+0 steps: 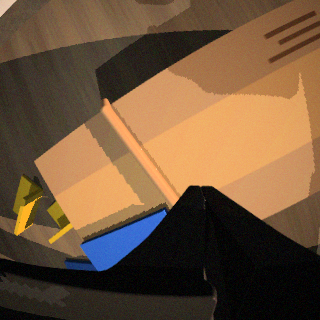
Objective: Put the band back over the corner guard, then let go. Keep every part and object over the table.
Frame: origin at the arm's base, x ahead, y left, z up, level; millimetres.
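Where they show: gripper, fingertip midpoint: (198,196).
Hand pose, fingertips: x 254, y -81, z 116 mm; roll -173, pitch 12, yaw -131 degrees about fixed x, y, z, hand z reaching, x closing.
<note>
After its pixels a point has its place.
The band (140,155) @(y -44, x 280, z 46 mm) is an orange strip running slantwise across the top of a tan box (225,135) @(y -95, x 258, z 46 mm), from its far edge down toward my fingers, where its near end is hidden. The blue corner guard (125,237) @(y 3, x 240, z 53 mm) is at the near edge of the box, left of the band; its right part is hidden behind my finger. Whether the band touches the guard cannot be told. My gripper (198,196) @(y -81, x 254, z 116 mm) is shut and empty, with its tips over the near part of the box, just right of the band's visible end.
Yellow angled pieces (27,216) @(y 231, x 319, z -76 mm) (61,234) @(y 169, x 264, z -56 mm) lie on the wooden table (40,100) @(y 90, x 436, z -101 mm) at the left, off the box's end. A small blue part (80,264) @(y 221, x 204, z -92 mm) shows below the guard. Dark slots (292,47) @(y -162, x 276, z 46 mm) mark the box's far right. A dark shadow lies along its far edge.
</note>
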